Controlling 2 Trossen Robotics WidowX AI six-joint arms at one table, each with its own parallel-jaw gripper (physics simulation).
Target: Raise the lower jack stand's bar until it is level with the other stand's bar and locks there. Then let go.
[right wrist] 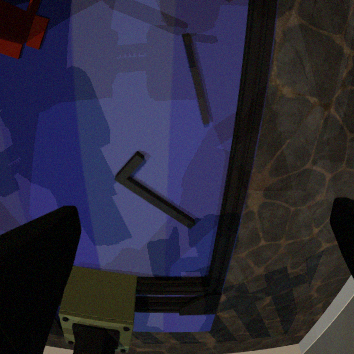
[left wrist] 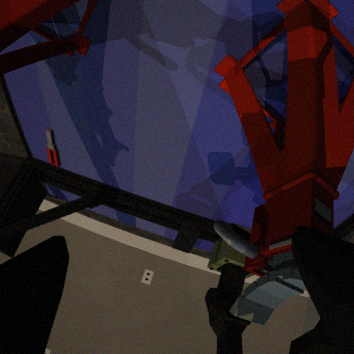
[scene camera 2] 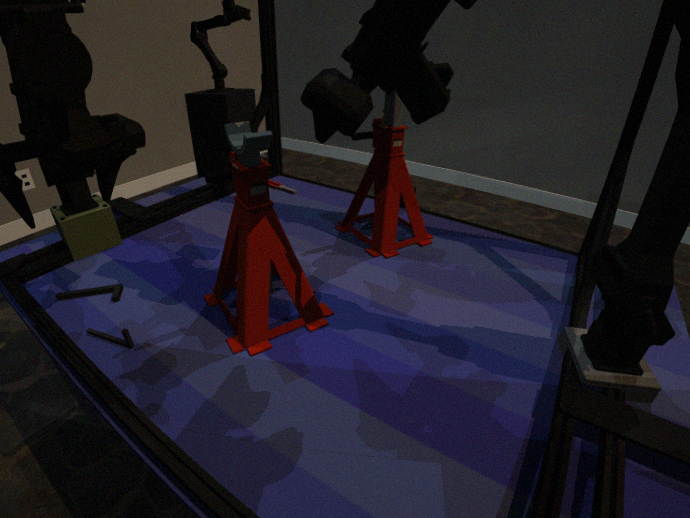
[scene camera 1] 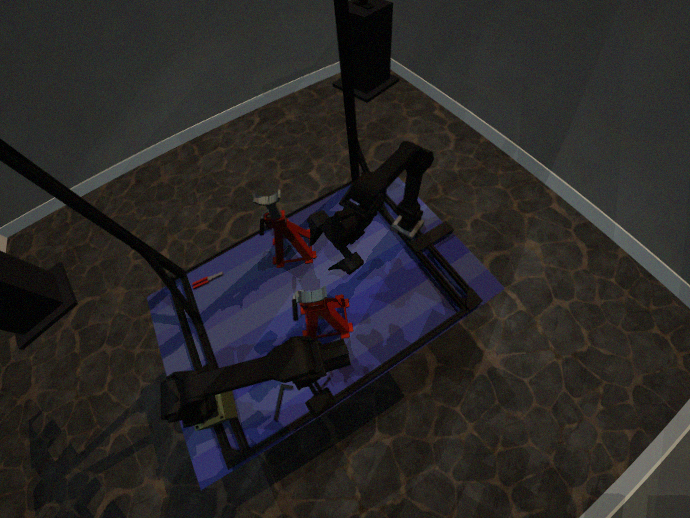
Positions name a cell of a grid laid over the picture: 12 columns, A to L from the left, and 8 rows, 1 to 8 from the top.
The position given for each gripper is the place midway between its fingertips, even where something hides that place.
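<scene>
In scene camera 2 the left gripper (scene camera 2: F2) is open and holds nothing, and the right gripper (scene camera 2: B4) is open and holds nothing as well. Scene camera 1 shows the left gripper (scene camera 1: F4) along with the right gripper (scene camera 1: F6). The left wrist view shows the left gripper (left wrist: G6), while the right wrist view shows the right gripper (right wrist: H5).
</scene>
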